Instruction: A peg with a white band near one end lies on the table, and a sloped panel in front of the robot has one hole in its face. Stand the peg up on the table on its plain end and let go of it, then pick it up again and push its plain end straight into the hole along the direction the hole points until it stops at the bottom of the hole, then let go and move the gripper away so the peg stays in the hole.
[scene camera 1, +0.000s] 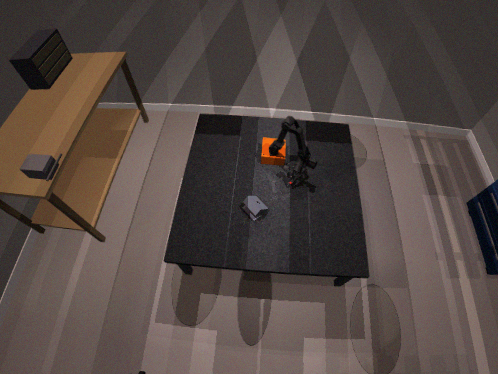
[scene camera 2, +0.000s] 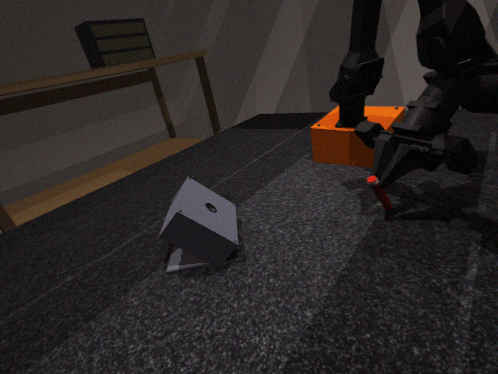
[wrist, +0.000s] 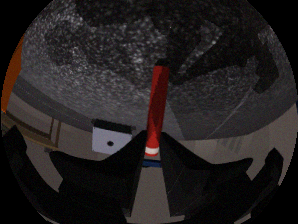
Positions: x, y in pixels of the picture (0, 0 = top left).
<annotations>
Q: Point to a sloped panel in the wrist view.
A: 102, 132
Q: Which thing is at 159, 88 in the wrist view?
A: A peg.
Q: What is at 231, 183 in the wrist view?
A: My gripper.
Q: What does my gripper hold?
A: A peg.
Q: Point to my gripper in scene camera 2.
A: At 375, 186
</annotations>
